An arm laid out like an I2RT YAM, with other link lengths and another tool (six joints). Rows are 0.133 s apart.
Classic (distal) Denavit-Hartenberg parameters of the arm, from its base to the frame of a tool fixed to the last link. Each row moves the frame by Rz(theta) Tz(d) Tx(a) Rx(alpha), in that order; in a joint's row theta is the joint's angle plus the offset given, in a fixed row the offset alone. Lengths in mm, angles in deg.
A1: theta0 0, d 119.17, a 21, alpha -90
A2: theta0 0, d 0, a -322.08, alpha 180
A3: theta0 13.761, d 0, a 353.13, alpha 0
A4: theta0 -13.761, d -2.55, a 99.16, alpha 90
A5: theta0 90, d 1.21, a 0, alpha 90
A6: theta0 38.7, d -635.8, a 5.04, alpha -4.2
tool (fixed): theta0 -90, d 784.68, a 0, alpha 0
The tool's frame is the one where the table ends.
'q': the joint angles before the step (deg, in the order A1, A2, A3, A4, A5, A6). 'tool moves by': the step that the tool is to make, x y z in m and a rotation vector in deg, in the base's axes. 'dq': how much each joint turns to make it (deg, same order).
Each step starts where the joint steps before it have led.
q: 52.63 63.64 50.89 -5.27 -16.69 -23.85
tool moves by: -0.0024 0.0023 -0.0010 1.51 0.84 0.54
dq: -0.07 -0.18 -1.03 1.94 -1.06 1.39
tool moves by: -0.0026 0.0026 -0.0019 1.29 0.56 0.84
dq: 0.00 -0.05 -1.03 1.97 -1.16 0.99
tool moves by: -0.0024 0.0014 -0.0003 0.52 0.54 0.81
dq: -0.01 0.06 -0.24 0.55 -0.99 0.52
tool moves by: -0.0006 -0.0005 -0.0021 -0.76 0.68 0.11
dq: -0.03 0.29 0.41 -1.13 -0.16 0.04
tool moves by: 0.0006 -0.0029 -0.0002 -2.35 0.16 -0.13
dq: 0.03 0.48 1.73 -3.64 0.55 -1.27
